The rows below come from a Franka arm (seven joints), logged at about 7 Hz.
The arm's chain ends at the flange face. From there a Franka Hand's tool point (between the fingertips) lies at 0.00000 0.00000 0.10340 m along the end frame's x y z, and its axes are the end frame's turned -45 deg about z.
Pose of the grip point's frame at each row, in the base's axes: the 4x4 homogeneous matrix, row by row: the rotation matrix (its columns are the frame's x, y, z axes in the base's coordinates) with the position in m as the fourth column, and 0 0 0 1 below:
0.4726 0.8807 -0.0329 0.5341; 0.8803 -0.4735 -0.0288 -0.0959; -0.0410 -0.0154 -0.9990 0.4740; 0 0 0 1
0.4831 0.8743 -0.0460 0.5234; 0.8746 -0.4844 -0.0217 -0.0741; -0.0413 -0.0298 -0.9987 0.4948; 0 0 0 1
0.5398 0.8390 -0.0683 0.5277; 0.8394 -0.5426 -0.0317 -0.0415; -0.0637 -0.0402 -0.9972 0.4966; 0 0 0 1
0.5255 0.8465 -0.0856 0.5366; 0.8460 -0.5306 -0.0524 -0.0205; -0.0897 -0.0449 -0.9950 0.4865; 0 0 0 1
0.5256 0.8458 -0.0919 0.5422; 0.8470 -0.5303 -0.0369 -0.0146; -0.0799 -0.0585 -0.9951 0.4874; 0 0 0 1
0.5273 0.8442 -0.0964 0.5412; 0.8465 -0.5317 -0.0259 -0.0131; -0.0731 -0.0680 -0.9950 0.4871; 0 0 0 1
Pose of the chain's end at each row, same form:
0.9569 0.2886 -0.0329 0.5375; 0.2877 -0.9573 -0.0288 -0.0929; -0.0399 0.0181 -0.9990 0.5773; 0 0 0 1
0.9598 0.2766 -0.0460 0.5282; 0.2759 -0.9610 -0.0217 -0.0719; -0.0503 0.0081 -0.9987 0.5981; 0 0 0 1
0.9750 0.2116 -0.0683 0.5348; 0.2099 -0.9772 -0.0317 -0.0382; -0.0735 0.0166 -0.9972 0.5997; 0 0 0 1
0.9702 0.2270 -0.0856 0.5455; 0.2230 -0.9734 -0.0524 -0.0151; -0.0952 0.0317 -0.9950 0.5894; 0 0 0 1
0.9697 0.2264 -0.0919 0.5517; 0.2239 -0.9739 -0.0369 -0.0108; -0.0979 0.0151 -0.9951 0.5903; 0 0 0 1
0.9698 0.2241 -0.0964 0.5512; 0.2226 -0.9745 -0.0259 -0.0104; -0.0998 0.0036 -0.9950 0.5900; 0 0 0 1

